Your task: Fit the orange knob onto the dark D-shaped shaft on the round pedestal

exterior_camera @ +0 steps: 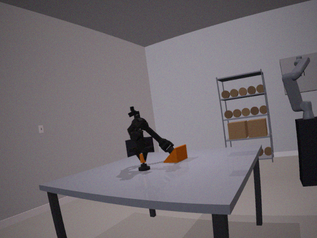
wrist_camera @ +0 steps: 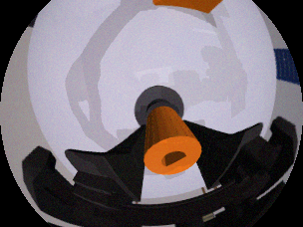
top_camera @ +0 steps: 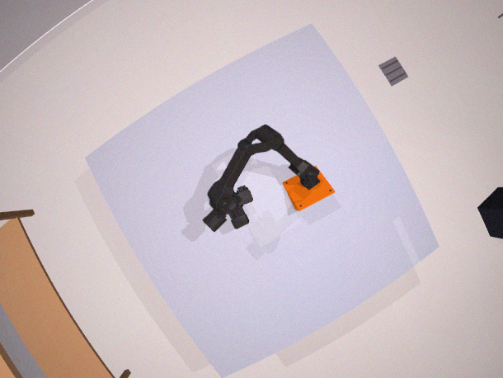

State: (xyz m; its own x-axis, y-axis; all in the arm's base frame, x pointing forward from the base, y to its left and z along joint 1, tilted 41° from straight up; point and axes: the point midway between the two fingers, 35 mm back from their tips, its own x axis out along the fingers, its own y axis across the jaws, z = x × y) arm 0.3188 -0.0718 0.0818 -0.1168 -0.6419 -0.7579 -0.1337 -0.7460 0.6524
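Now: gripper tip 4 cm above the dark round pedestal. From my gripper tip the other things lie so: orange knob: 2 cm above.
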